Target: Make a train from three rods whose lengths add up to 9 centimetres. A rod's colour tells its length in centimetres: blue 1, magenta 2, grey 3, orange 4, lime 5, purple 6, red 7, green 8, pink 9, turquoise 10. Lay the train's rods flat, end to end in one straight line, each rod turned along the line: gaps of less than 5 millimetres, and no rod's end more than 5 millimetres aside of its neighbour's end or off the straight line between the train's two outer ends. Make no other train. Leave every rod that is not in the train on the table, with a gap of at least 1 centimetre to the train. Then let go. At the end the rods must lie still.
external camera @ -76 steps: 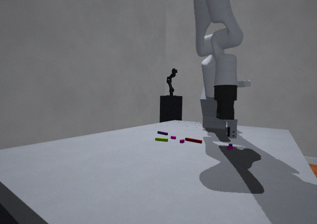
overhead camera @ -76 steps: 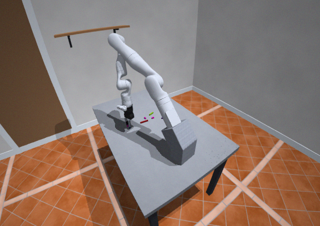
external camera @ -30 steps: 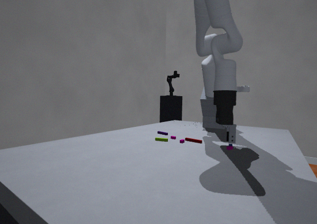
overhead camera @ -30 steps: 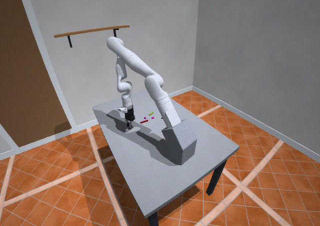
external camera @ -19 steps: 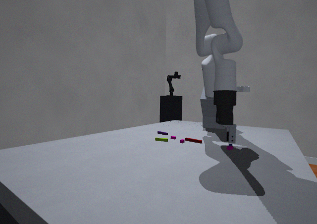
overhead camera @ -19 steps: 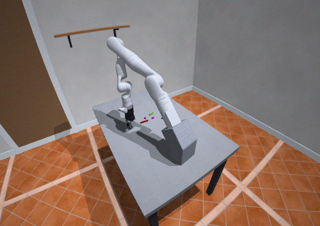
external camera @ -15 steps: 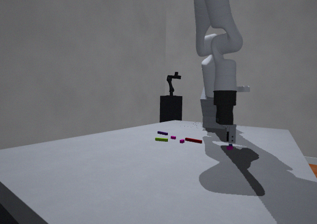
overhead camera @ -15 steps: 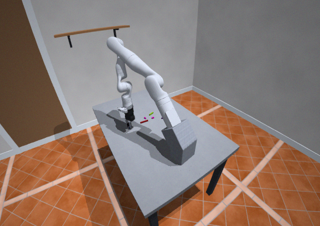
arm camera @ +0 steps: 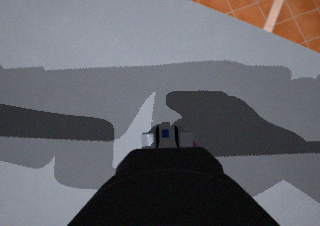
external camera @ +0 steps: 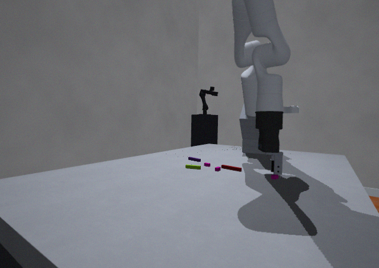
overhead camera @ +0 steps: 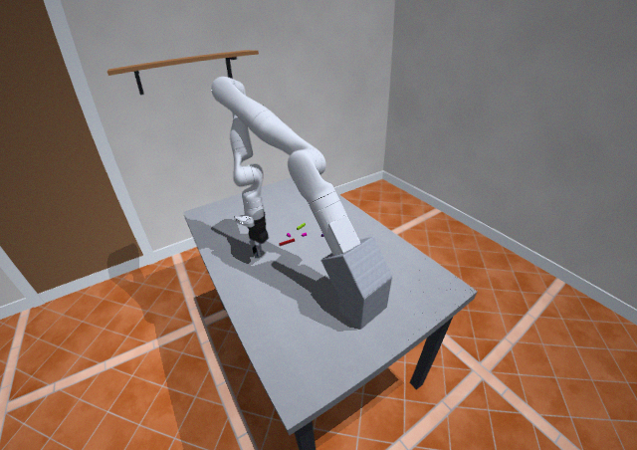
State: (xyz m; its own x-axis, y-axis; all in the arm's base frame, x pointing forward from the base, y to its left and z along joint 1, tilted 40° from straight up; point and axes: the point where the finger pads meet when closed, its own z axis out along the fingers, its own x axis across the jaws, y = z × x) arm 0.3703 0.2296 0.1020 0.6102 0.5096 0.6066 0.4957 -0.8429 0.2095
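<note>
Now: hand 2 cm above the blue rod. The rest, counted from my hand: purple rod (2 cm ahead, 32 cm to the right, 2 cm below); then lime rod (12 cm ahead, 23 cm to the right, 2 cm below); then red rod (3 cm ahead, 14 cm to the right, 2 cm below).
</note>
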